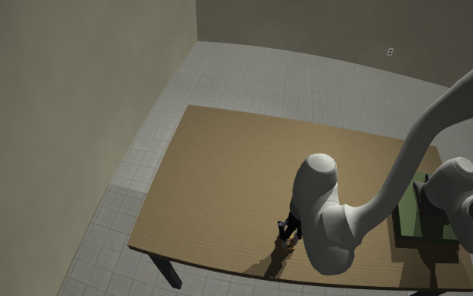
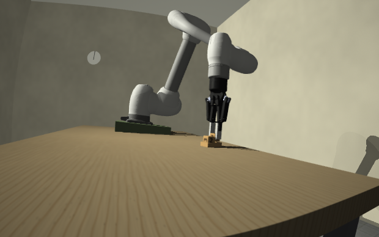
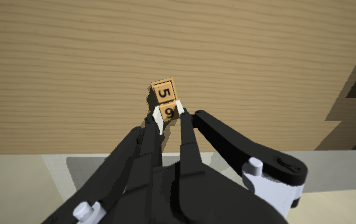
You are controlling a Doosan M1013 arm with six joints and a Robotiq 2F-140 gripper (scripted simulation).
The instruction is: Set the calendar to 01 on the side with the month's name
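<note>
Right now my hand is 2 cm to the left of the wooden tray and 5 cm above it.
</note>
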